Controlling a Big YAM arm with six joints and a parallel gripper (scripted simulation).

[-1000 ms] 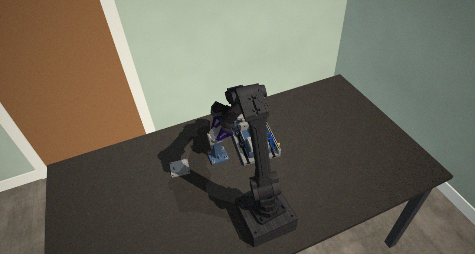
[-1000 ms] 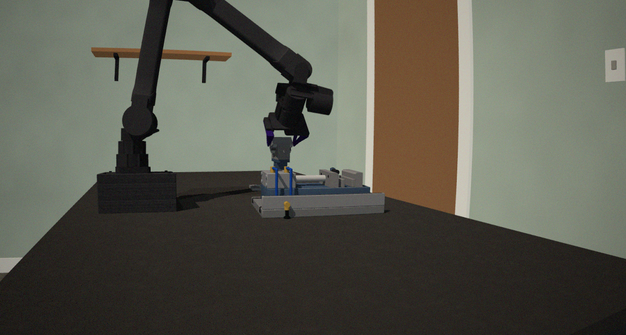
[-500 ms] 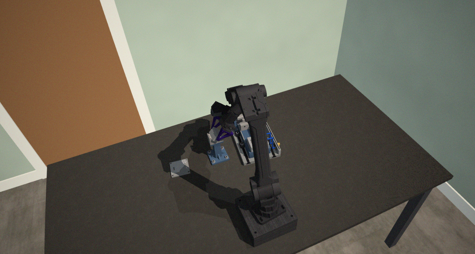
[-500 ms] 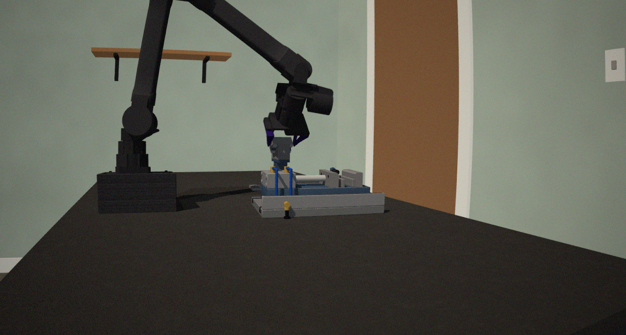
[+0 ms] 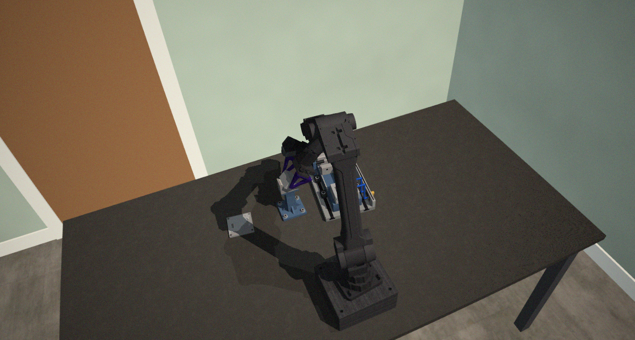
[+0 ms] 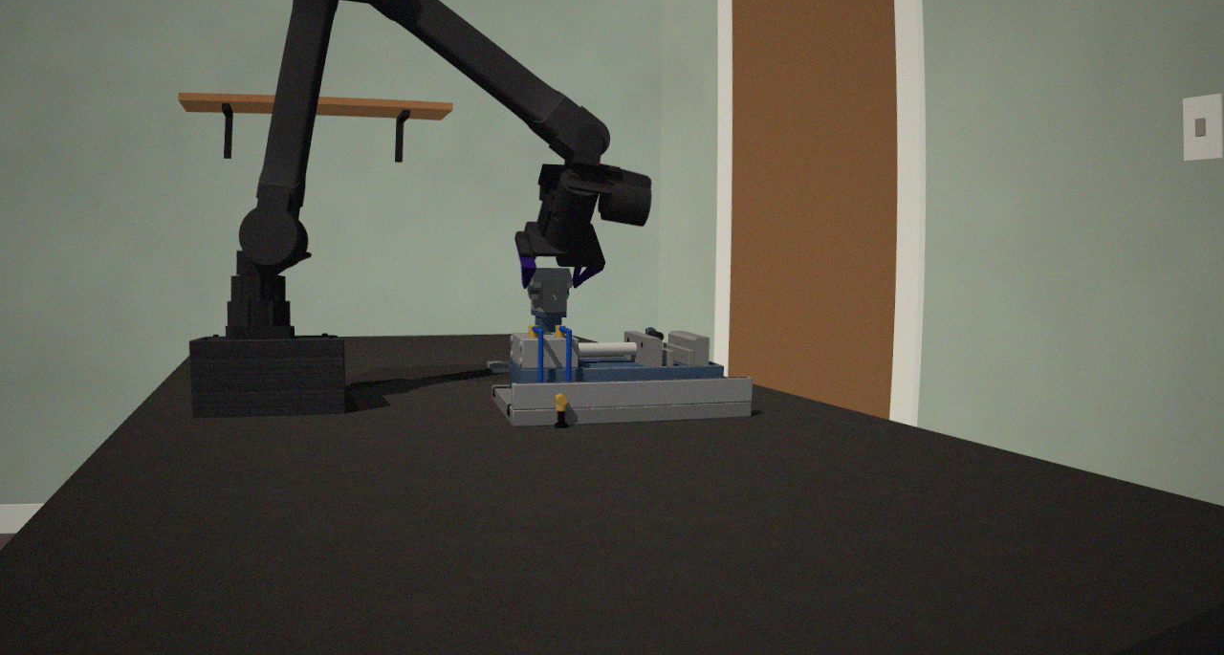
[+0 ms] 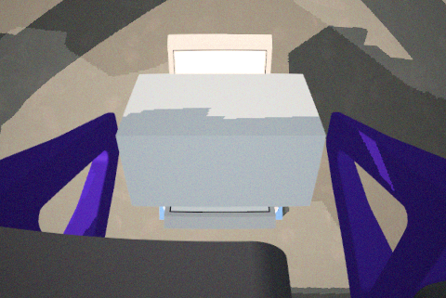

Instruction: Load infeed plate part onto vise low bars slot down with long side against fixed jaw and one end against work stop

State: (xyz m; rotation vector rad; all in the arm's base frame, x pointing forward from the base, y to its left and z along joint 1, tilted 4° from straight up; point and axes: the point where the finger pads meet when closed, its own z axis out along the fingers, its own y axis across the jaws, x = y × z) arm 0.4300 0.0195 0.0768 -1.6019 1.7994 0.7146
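Now: hand 10 mm above the part. From my hand the other things lie so: grey infeed plate 20 mm ahead, 200 mm to the left, 150 mm below.
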